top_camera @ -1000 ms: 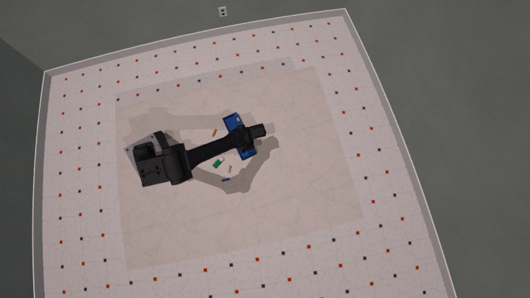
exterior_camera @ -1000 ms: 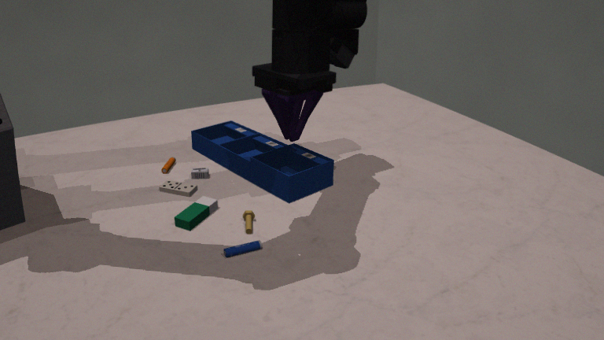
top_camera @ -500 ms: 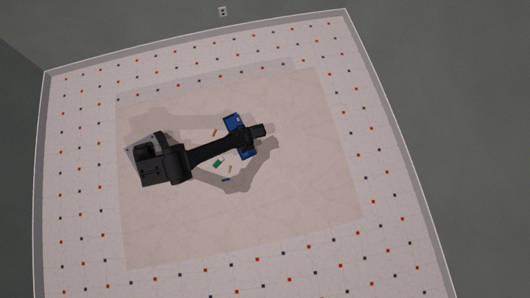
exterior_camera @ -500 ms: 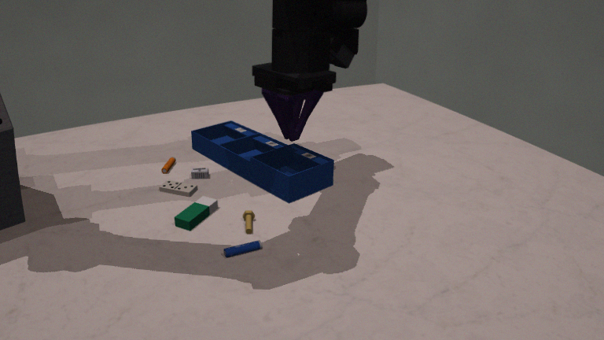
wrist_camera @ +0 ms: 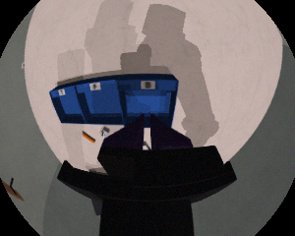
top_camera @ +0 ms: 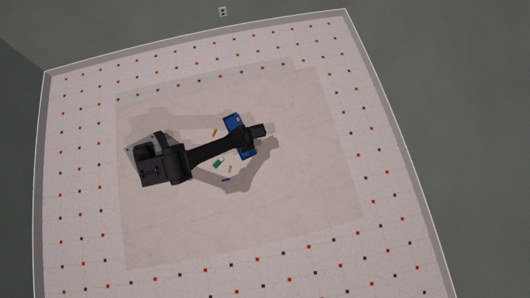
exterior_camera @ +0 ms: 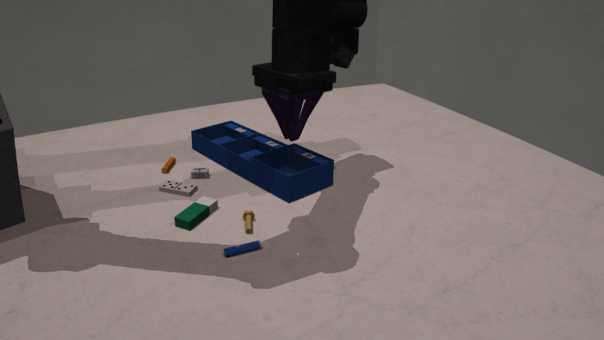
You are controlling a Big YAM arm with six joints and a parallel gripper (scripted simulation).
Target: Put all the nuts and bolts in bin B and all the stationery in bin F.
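My gripper is now 8 cm to the right of the blue three-part bin, 6 cm above it and 1 cm past it. The rest, counted from my hand: brass bolt: 11 cm behind, 7 cm to the right, 7 cm below; then grey metal piece: 10 cm behind, 9 cm to the left, 7 cm below; then green block: 15 cm behind, 7 cm below, 1 cm to the right.
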